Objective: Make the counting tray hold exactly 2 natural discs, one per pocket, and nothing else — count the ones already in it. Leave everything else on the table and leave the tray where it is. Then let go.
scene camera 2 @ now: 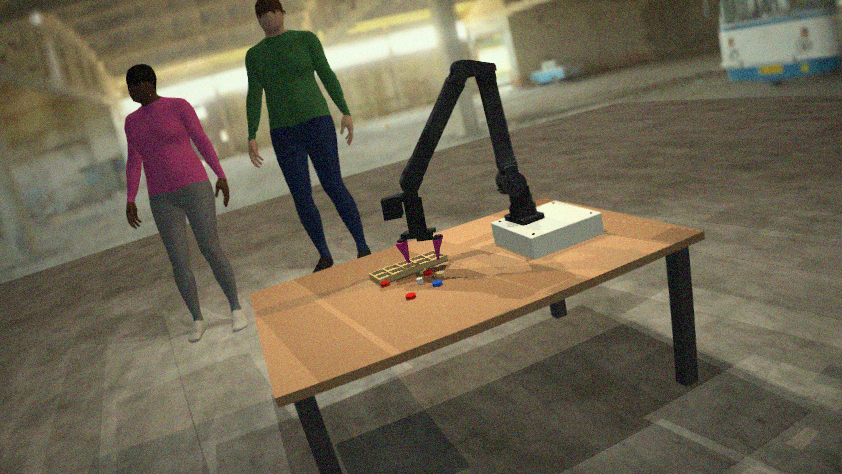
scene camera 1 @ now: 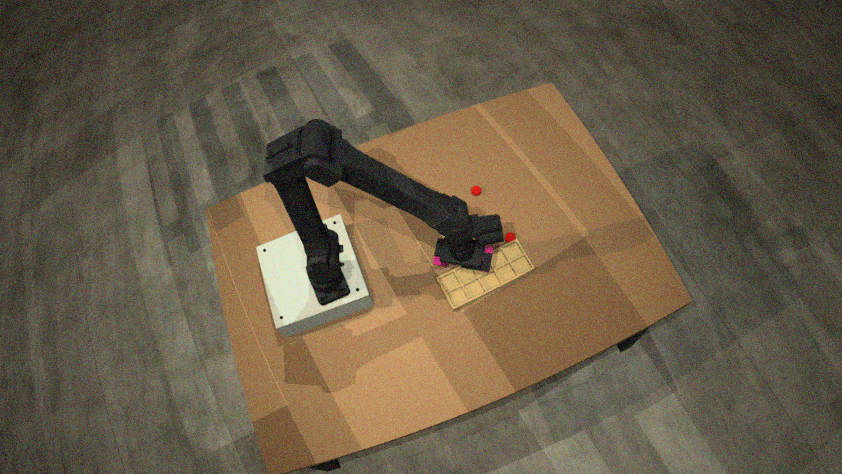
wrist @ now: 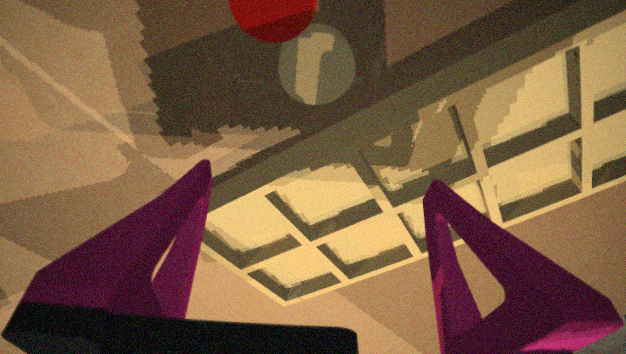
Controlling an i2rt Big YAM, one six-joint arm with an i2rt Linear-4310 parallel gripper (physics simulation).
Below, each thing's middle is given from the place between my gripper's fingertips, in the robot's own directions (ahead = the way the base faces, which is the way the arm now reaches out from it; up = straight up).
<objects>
My hand is 40 mm short of the counting tray (scene camera 1: 461, 286), 40 mm to the left of it and 10 mm above it.
</objects>
